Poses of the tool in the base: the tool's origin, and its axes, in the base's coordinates. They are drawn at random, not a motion.
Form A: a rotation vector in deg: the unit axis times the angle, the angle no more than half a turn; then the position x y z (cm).
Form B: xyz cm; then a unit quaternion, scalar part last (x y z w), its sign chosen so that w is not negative. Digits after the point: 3 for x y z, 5 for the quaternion.
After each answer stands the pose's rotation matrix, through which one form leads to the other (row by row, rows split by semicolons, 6 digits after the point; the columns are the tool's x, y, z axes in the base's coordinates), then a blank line. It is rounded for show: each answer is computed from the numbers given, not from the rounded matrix.
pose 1, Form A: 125.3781 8.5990 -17.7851 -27.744 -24.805 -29.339
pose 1, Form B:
-27.744 -24.805 -29.339 0.88374 0.06061 -0.12536 0.44678
0.961222 0.219146 -0.167411; -0.004889 -0.593420 -0.804878; -0.275731 0.774486 -0.569337

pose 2, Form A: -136.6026 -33.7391 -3.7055 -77.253 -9.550 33.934
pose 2, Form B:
-77.253 -9.550 33.934 -0.91413 -0.22578 -0.02480 0.33581
0.896818 0.429439 -0.106303; 0.396131 -0.672509 0.625149; 0.196974 -0.602755 -0.773232

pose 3, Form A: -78.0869 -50.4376 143.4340 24.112 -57.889 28.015
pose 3, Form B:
24.112 -57.889 28.015 -0.45542 -0.29416 0.83654 0.07912
-0.572663 0.135554 -0.808507; 0.400319 -0.814414 -0.420089; -0.715404 -0.564230 0.412120

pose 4, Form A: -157.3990 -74.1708 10.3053 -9.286 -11.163 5.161
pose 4, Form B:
-9.286 -11.163 5.161 -0.90190 -0.42500 0.05905 0.04968
0.631777 0.760745 -0.148745; 0.772480 -0.633814 0.039429; -0.064281 -0.139813 -0.988089

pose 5, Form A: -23.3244 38.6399 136.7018 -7.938 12.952 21.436
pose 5, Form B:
-7.938 12.952 21.436 -0.15407 0.25524 0.90300 0.30935
-0.761129 -0.637340 -0.120339; 0.480037 -0.678309 0.556293; -0.436174 0.365643 0.822227

